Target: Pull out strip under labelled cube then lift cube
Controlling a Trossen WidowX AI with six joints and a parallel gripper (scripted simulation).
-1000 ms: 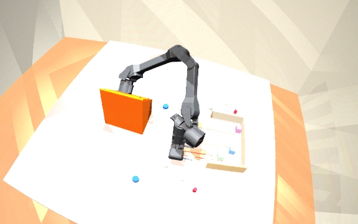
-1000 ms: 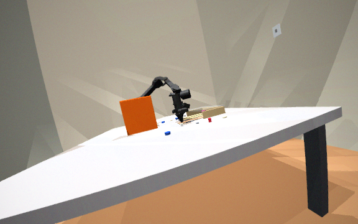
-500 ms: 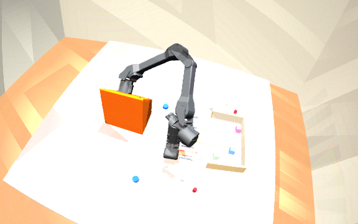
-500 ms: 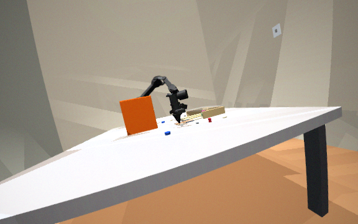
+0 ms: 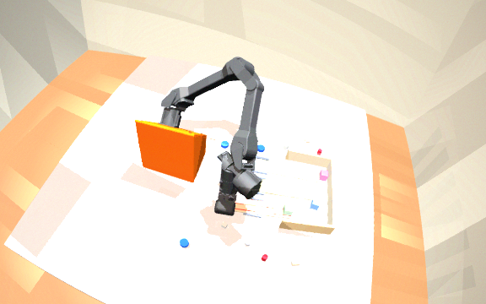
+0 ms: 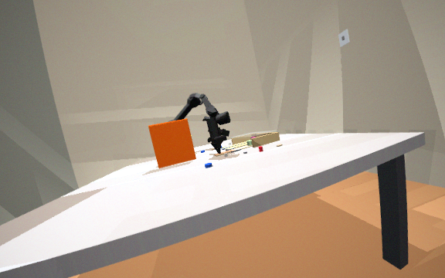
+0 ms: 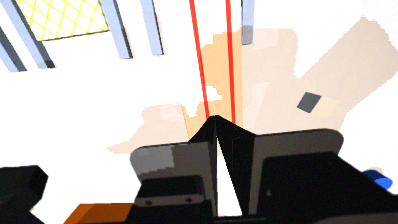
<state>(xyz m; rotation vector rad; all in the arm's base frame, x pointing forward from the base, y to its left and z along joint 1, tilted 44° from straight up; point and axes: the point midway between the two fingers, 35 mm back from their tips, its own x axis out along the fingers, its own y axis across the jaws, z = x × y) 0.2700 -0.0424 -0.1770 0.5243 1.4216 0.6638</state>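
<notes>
The strip lies 100 mm ahead of my gripper tip and 10 mm to the left of it.
</notes>
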